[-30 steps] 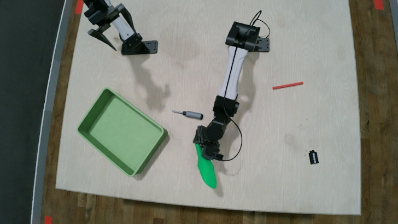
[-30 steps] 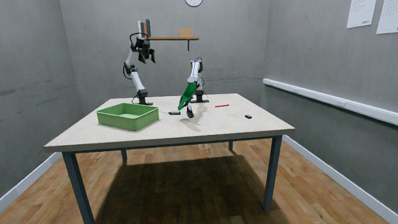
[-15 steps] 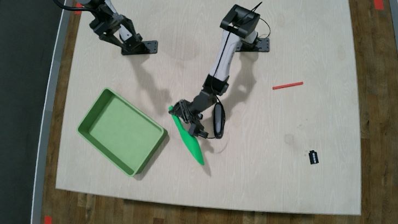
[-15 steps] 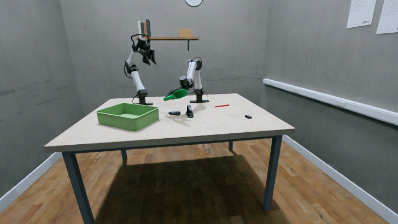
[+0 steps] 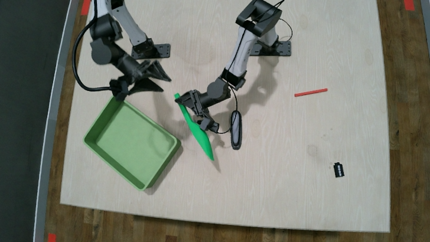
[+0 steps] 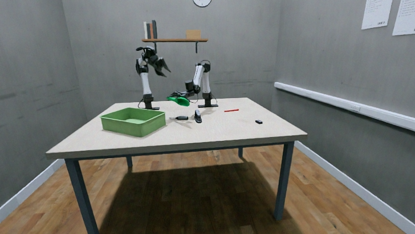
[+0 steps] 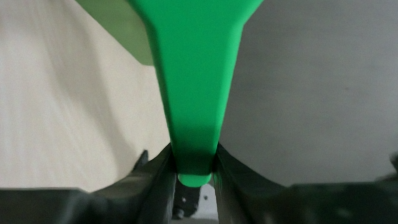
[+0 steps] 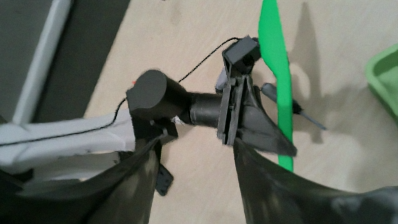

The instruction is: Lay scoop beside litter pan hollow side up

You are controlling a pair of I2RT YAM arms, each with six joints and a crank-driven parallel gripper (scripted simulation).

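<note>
The green scoop lies 120 mm ahead of my right hand, 80 mm to the left of it and 180 mm below it. The rest, counted from my right hand: small black block 250 mm ahead, 640 mm to the left, 340 mm below; then red stick 80 mm behind, 530 mm to the left, 340 mm below.
My left gripper is now 12 cm short of the green scoop, 9 cm to the right of it and 1 cm below it. The rest, counted from my left hand: small black block 65 cm to the left, 25 cm ahead, 15 cm below; red stick 54 cm to the left, 15 cm below, 8 cm behind.
</note>
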